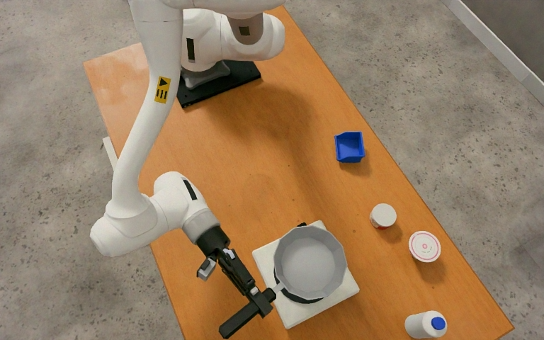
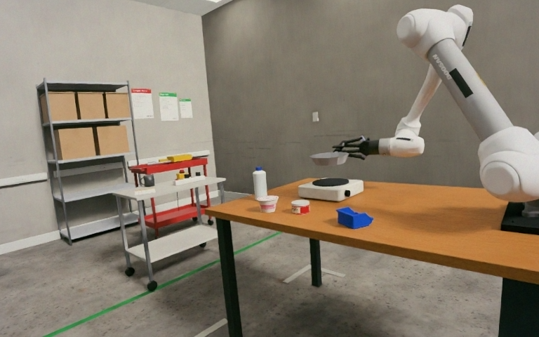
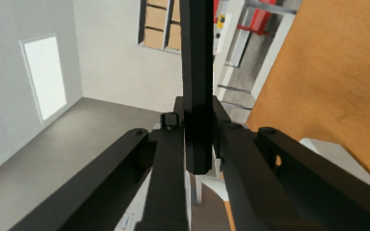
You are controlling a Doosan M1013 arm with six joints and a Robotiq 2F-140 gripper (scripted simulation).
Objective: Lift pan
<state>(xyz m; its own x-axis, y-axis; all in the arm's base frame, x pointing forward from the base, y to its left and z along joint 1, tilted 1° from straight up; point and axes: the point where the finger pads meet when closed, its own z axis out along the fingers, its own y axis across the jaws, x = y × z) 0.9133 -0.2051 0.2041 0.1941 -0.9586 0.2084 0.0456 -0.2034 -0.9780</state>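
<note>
The grey pan lies 100 mm to the left of my hand, 20 mm below it and 20 mm behind it. Round my hand: blue bin 530 mm to the left, 330 mm behind, 200 mm below; then bottle 380 mm to the left, 250 mm ahead, 140 mm below; then white hot plate 190 mm below, 160 mm to the left, 50 mm behind.
</note>
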